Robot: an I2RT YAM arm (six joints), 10 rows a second.
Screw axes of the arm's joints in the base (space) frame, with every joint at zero. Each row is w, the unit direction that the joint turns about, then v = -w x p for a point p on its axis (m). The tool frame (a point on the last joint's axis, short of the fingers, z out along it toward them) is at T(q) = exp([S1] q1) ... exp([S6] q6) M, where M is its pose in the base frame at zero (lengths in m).
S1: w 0 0 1 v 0 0 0
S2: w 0 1 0 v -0.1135 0 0.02
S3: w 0 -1 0 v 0.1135 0 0.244
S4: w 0 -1 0 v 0.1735 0 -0.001
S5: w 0 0 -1 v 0 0.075 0
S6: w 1 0 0 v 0 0.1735 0
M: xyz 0.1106 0 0.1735 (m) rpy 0 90 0 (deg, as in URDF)
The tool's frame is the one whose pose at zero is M.
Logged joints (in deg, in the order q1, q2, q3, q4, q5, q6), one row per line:
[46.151 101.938 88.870 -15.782 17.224 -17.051]
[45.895 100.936 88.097 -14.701 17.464 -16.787]
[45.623 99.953 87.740 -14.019 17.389 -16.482]
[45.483 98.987 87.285 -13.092 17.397 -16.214]
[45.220 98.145 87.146 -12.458 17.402 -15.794]
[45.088 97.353 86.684 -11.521 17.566 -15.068]
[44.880 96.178 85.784 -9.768 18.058 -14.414]
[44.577 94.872 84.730 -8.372 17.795 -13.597]
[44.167 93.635 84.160 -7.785 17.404 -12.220]
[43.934 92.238 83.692 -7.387 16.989 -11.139]
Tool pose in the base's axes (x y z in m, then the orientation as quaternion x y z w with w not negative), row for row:
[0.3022 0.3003 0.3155 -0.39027 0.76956 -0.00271 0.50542]
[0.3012 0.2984 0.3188 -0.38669 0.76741 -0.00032 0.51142]
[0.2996 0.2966 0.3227 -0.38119 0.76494 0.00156 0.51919]
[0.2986 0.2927 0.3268 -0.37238 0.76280 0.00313 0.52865]
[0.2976 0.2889 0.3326 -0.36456 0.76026 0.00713 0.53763]
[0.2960 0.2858 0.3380 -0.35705 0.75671 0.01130 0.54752]
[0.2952 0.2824 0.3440 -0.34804 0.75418 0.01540 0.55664]
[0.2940 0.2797 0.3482 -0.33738 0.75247 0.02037 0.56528]
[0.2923 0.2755 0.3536 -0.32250 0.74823 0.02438 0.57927]
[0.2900 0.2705 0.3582 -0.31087 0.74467 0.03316 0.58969]
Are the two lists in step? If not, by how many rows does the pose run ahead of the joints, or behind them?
The pose runs 2 rows behind the joints: the pose in row i belongs to the joints in row i - 2.
